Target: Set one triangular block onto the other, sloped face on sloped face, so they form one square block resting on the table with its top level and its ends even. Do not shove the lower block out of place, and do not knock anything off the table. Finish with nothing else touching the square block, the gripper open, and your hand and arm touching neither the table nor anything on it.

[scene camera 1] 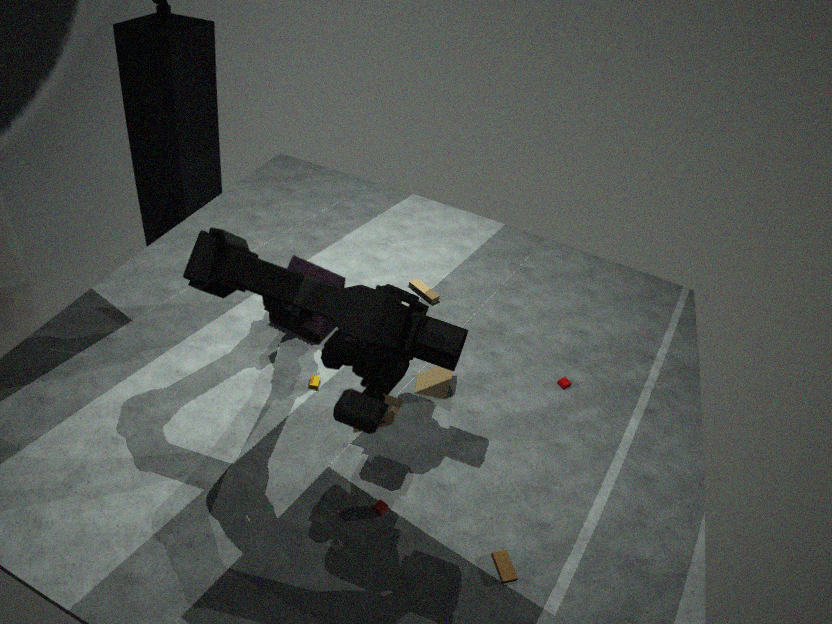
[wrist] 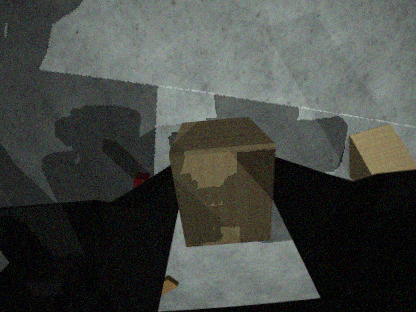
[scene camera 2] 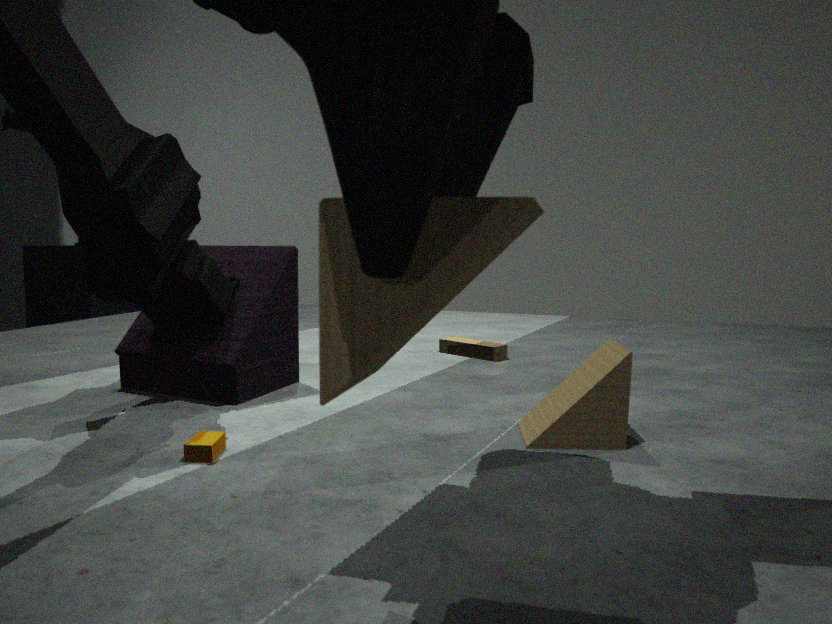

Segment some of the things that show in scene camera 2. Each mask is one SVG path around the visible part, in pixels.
My gripper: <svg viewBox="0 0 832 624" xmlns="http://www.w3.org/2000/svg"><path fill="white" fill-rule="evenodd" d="M193 0L199 7L206 10L214 9L220 14L224 14L228 18L237 21L243 29L251 33L262 35L276 31L303 59L309 72L325 124L326 135L339 178L361 269L369 277L398 278L404 275L433 197L477 197L482 181L506 135L506 130L518 106L533 102L534 60L528 32L506 12L498 13L500 7L499 0Z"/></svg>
A tan triangular block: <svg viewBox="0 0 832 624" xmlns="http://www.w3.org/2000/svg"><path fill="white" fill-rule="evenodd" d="M536 198L433 197L406 272L398 278L369 277L363 273L347 217L344 198L324 198L319 203L320 404L324 406L333 398L337 398L377 372L491 264L509 244L531 226L544 213L544 209Z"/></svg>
A tan triangular block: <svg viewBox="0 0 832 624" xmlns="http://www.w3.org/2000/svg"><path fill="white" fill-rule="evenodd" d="M633 352L609 339L602 346L598 347L592 355L517 422L527 448L624 450L627 445Z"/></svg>
